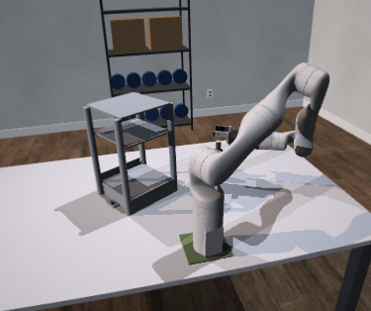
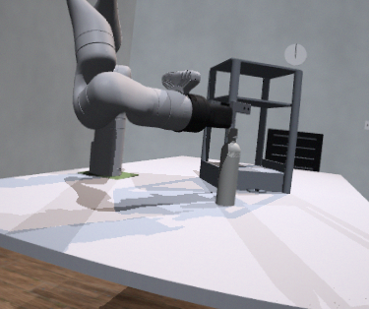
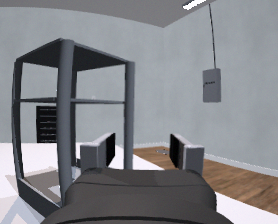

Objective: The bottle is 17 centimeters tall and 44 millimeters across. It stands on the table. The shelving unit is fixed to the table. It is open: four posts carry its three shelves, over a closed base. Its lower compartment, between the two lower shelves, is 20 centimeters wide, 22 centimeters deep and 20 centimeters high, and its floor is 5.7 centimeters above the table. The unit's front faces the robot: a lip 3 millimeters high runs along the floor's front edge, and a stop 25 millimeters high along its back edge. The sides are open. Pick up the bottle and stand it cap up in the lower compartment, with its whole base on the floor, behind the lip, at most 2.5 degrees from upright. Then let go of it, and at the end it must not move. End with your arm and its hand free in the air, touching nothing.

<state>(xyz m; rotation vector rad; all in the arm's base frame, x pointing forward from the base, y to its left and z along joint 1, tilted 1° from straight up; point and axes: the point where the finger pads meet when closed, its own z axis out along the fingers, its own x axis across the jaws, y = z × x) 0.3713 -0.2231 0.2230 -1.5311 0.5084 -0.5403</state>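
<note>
Now: the grey bottle 11 cm below my hand. From my hand the other things lie so: shelving unit (35 cm to the left, 4 cm ahead, 3 cm below).
</note>
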